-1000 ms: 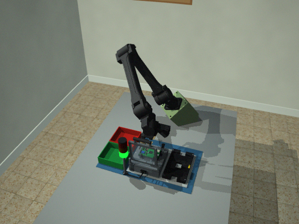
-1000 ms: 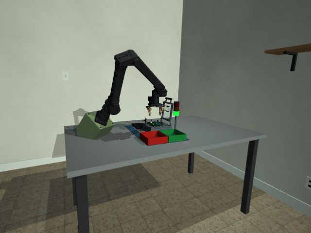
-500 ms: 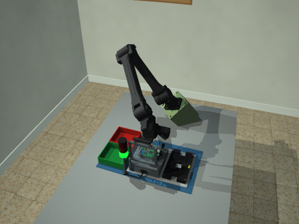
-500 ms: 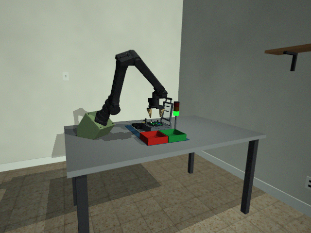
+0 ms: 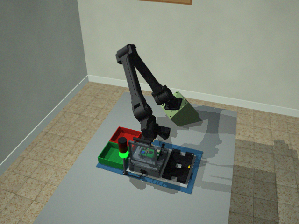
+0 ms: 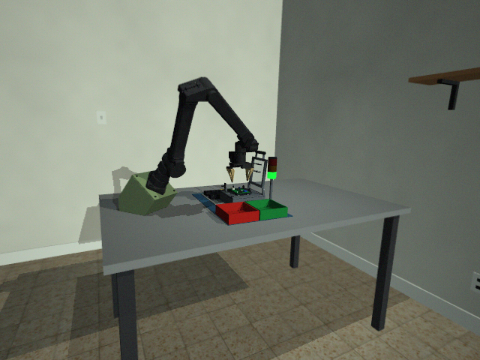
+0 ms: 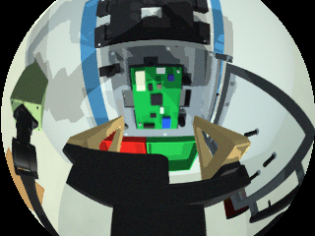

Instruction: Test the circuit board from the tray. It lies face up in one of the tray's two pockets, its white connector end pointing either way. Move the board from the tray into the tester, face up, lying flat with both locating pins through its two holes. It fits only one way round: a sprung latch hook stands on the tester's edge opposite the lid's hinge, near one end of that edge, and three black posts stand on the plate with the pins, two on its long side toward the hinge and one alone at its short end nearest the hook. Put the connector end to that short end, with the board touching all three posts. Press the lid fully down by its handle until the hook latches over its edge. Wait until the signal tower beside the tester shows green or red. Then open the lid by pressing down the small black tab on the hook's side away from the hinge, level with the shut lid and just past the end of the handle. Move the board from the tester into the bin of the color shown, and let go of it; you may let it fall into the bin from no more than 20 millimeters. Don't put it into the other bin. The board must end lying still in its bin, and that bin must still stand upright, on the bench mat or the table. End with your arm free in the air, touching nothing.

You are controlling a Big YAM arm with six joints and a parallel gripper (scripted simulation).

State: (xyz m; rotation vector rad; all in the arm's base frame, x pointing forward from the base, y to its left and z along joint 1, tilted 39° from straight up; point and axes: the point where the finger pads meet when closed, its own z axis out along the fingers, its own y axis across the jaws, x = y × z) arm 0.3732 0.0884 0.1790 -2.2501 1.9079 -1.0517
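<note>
My gripper is now 50 mm above the green circuit board. Also, from my hand: tester plate (10 mm to the left, 60 mm below); then latch hook (70 mm behind, 60 mm to the left, 40 mm below); then clear lid (110 mm ahead, 60 mm above).
</note>
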